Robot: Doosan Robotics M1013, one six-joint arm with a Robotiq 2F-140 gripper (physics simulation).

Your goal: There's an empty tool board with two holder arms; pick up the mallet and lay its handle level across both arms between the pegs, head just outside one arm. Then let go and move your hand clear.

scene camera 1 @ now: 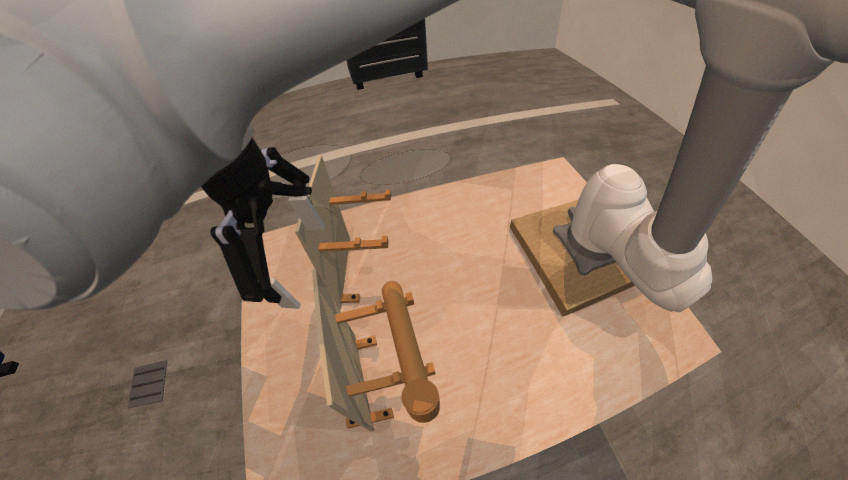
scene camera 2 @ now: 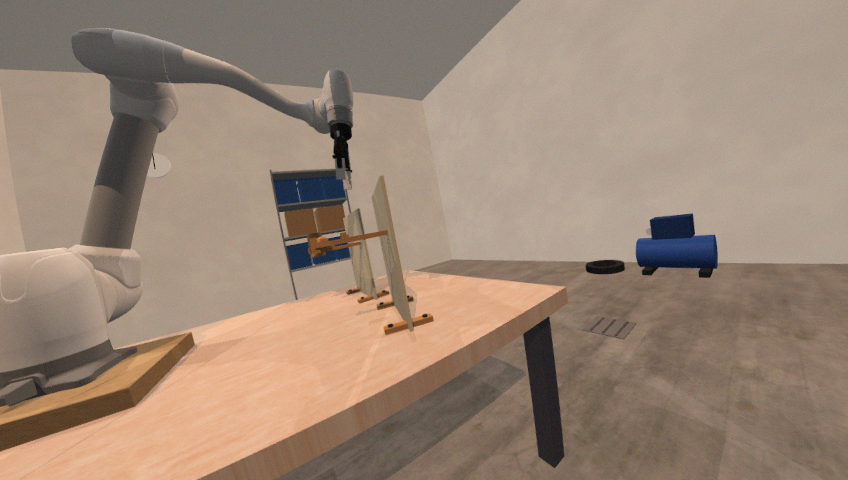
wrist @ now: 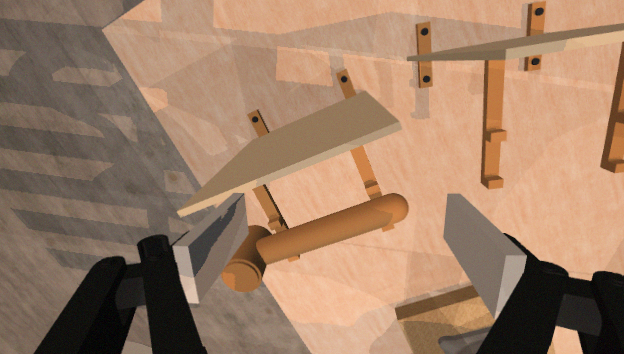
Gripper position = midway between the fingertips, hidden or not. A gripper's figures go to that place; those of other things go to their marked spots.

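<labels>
My gripper (scene camera 1: pixel 304 264) is 0.50 m from the lens, and a wooden mallet (scene camera 1: pixel 420 397) is 0.53 m from the lens. A tool board (scene camera 1: pixel 346 392) is 0.62 m from the lens, while a tool board at another spot (scene camera 1: pixel 327 249) is 0.77 m from the lens.
</labels>
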